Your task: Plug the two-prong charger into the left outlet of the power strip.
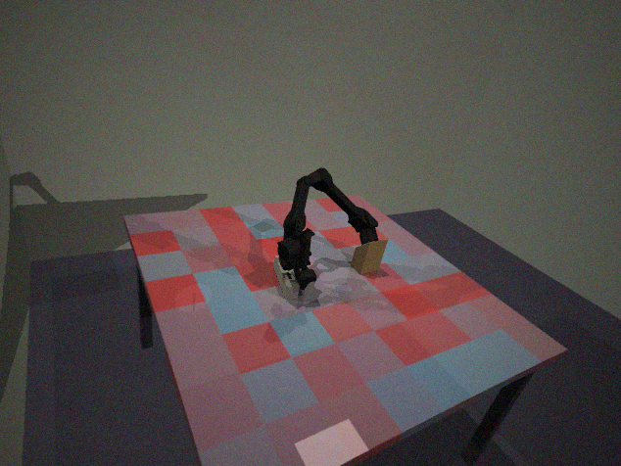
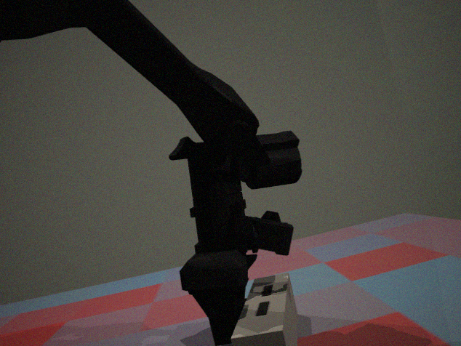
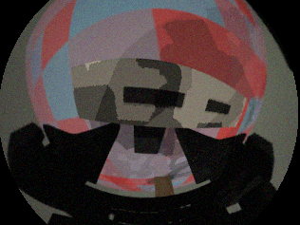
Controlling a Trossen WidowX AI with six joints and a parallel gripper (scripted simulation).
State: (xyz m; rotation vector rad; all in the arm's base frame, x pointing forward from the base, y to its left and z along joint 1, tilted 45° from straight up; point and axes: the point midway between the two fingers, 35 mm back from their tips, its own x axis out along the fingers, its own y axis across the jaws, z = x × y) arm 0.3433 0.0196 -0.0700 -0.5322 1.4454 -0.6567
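Right now my gripper tip is 20 mm short of the black two-prong charger and 10 mm below it.
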